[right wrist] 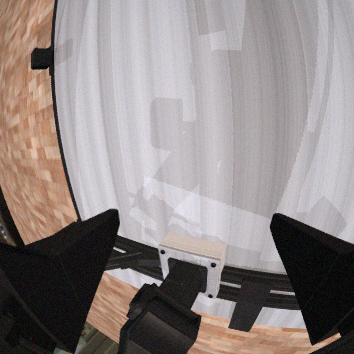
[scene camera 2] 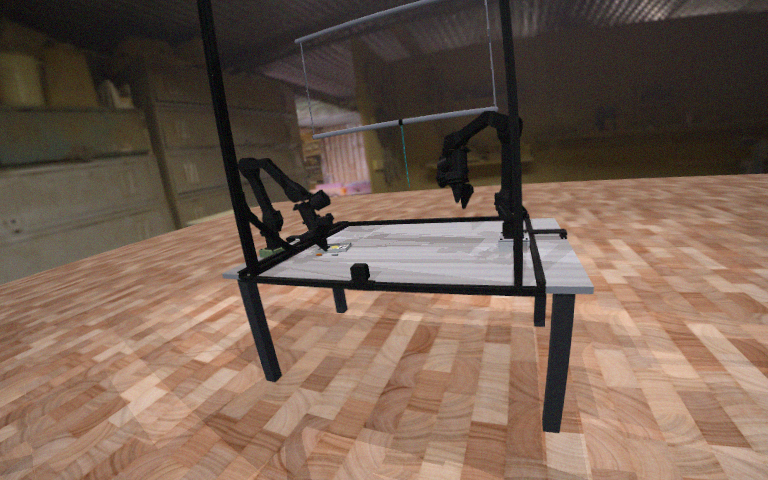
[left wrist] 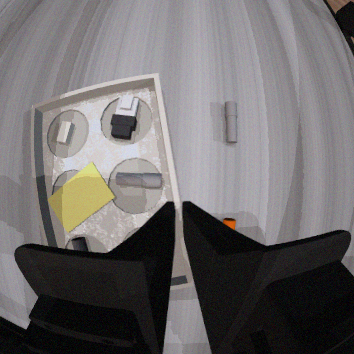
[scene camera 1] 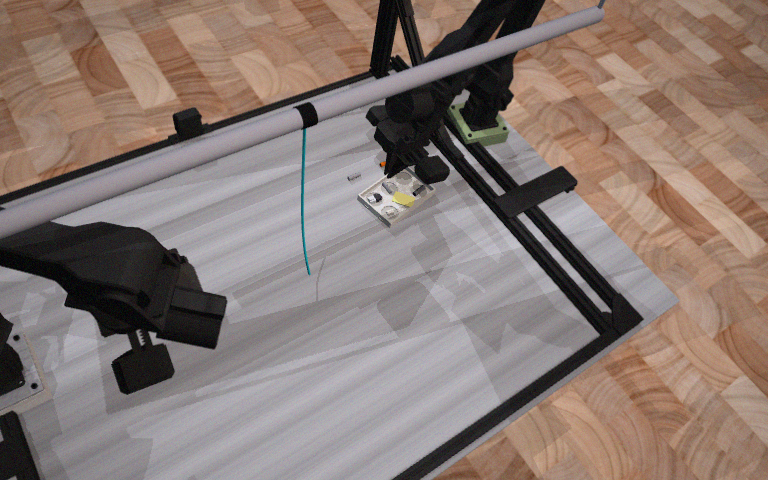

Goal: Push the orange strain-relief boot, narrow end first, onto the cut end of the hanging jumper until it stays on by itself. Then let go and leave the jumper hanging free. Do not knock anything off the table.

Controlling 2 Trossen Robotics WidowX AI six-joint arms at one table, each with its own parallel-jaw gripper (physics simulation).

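Frame: origin at the left arm's base, x ahead, y left, z up, level; millimetres.
Where they show: left gripper, between the fingertips: (scene camera 2: 327,250) (left wrist: 177,208) (scene camera 1: 387,176); right gripper, between the fingertips: (right wrist: 198,220) (scene camera 2: 460,206); left arm's base, origin of its link: (scene camera 2: 274,247) (scene camera 1: 478,118); right arm's base, origin of its link: (right wrist: 187,274) (scene camera 2: 513,236).
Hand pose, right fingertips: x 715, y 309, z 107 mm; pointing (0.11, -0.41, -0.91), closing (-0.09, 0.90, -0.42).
Each offset is from my right fingertips to the top centre of the thing. "spot": to the spot under its first point.
The orange boot @(492 mm back, 265 mm right, 132 mm down) (scene camera 1: 382,164) (scene camera 2: 318,254) (left wrist: 229,223) lies on the table just outside the tray; in the left wrist view the right-hand finger hides most of it. My left gripper (scene camera 2: 324,247) (left wrist: 177,208) is shut with a thin empty gap between its fingertips, low over the tray's edge, beside the boot. The teal jumper @(spot: 226 mm back, 28 mm left, 208 mm up) (scene camera 1: 303,198) (scene camera 2: 404,155) hangs from the bar, its cut end free above the table. My right gripper (scene camera 2: 461,203) (right wrist: 198,220) is open and empty, high above the table, to the right of the jumper in scene camera 2.
The tray @(483 mm back, 184 mm right, 125 mm down) (scene camera 1: 373,213) (left wrist: 166,130) holds a yellow piece @(492 mm back, 171 mm right, 133 mm down) (scene camera 1: 403,198) (left wrist: 82,197), a grey sleeve @(471 mm back, 204 mm right, 128 mm down) (left wrist: 138,180), a black-and-white connector @(438 mm back, 186 mm right, 127 mm down) (left wrist: 124,117) and other small parts. Another grey sleeve @(421 mm back, 249 mm right, 132 mm down) (scene camera 1: 353,177) (left wrist: 230,121) lies outside it. The bar (scene camera 1: 226,133) (scene camera 2: 362,129) spans above the table.
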